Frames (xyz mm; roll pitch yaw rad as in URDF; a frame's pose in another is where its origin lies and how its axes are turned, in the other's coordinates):
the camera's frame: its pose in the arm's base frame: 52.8 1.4 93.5 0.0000 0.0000 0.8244
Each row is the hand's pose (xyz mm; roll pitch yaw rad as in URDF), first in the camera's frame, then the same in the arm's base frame.
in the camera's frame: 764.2 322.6 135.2 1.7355 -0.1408 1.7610
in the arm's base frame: 334.9 781.5 228.7 1.7355 -0.1408 2.5854
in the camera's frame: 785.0 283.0 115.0 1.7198 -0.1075 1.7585
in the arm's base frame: 378.1 769.9 208.5 1.7198 -0.1075 2.5829
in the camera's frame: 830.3 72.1 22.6 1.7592 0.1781 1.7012
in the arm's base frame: 563.6 659.9 116.1 1.7592 0.1781 2.5256
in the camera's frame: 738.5 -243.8 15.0 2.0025 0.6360 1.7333
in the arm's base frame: 733.2 378.0 108.5 2.0025 0.6360 2.5577
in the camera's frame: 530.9 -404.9 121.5 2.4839 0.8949 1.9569
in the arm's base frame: 710.5 116.2 215.0 2.4839 0.8949 2.7813
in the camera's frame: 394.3 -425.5 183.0 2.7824 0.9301 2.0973
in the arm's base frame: 632.9 2.0 276.5 2.7824 0.9301 2.9217
